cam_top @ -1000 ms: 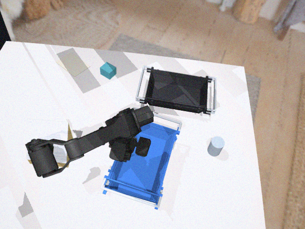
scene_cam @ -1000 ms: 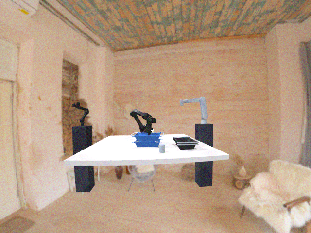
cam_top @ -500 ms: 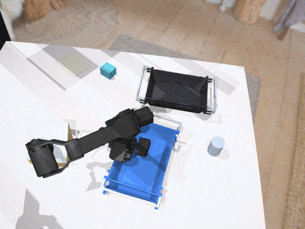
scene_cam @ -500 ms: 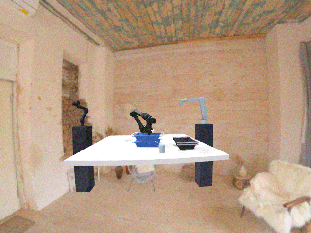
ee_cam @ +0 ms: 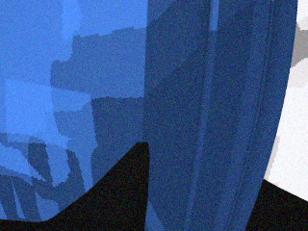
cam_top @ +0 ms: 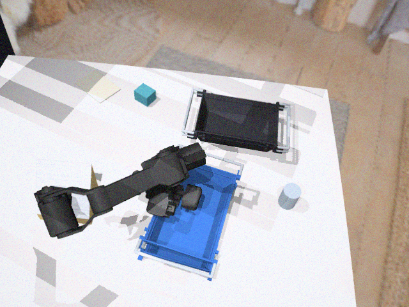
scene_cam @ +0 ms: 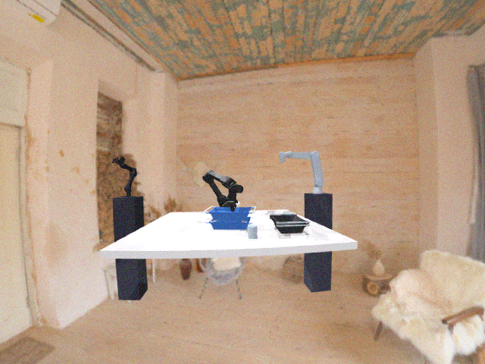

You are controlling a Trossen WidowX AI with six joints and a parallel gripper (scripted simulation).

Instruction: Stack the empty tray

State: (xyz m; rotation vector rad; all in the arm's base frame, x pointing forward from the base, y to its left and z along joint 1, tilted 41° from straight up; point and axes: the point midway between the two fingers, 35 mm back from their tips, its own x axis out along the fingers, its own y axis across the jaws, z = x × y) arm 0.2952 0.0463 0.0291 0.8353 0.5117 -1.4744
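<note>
Now: the blue tray 8 cm ahead of my gripper tip, 1 cm to the right of it and 3 cm above it. Round my gripper tip: grey cylinder: 36 cm ahead, 10 cm to the left, 5 cm below; teal cube: 14 cm behind, 46 cm to the left, 6 cm below; cream sheet: 33 cm behind, 50 cm to the left, 8 cm below.
</note>
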